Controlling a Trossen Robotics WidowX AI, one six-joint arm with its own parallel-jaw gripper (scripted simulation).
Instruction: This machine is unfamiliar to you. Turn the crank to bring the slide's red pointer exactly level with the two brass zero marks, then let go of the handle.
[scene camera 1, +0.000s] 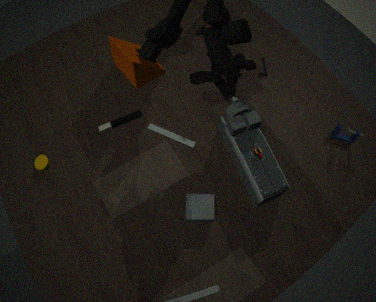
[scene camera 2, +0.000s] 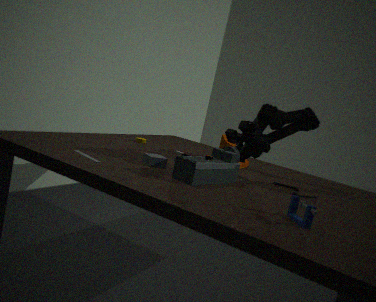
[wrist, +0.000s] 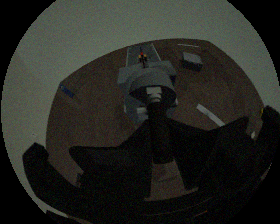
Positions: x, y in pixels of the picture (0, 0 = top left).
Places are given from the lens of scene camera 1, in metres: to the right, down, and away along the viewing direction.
my gripper (scene camera 1: 230, 99): 0.12, -0.14, 0.78
slide machine (scene camera 1: 264, 180): 0.20, 0.08, 0.70
grey block (scene camera 1: 199, 207): 0.03, 0.14, 0.71
